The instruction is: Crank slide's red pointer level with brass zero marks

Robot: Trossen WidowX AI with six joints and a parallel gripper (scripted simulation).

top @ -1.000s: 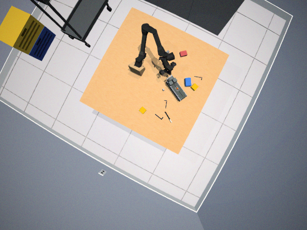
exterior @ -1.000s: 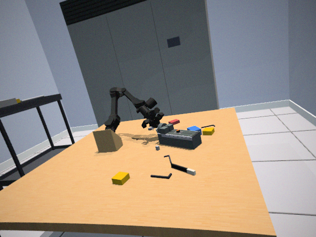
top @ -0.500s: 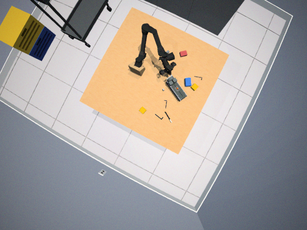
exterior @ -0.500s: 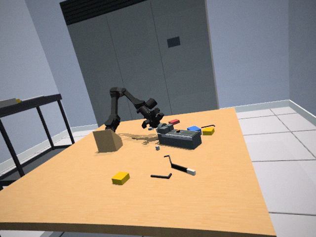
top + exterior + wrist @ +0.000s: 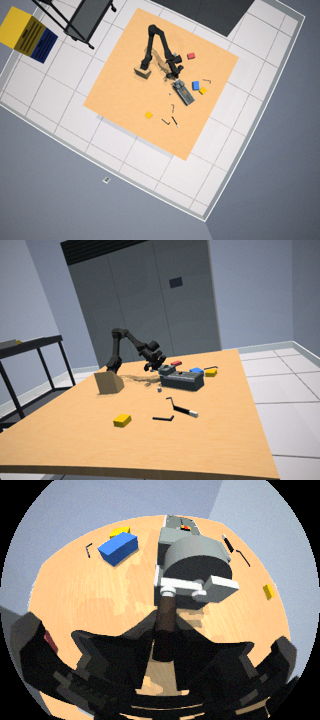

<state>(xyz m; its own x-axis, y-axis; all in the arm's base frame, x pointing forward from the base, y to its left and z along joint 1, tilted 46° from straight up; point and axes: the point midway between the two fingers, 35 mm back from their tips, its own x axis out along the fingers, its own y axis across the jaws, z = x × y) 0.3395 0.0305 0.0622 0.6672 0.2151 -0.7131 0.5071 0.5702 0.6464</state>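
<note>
My gripper tip is 130 mm short of the red pointer, 110 mm to the left of it and 20 mm below it. The rest, counted from my gripper tip: small grey cube (10 mm behind, 160 mm to the right, 50 mm below); blue block (210 mm ahead, 20 mm to the left, 40 mm below); dark crank handle (20 mm behind, 10 mm to the left, 20 mm above).
</note>
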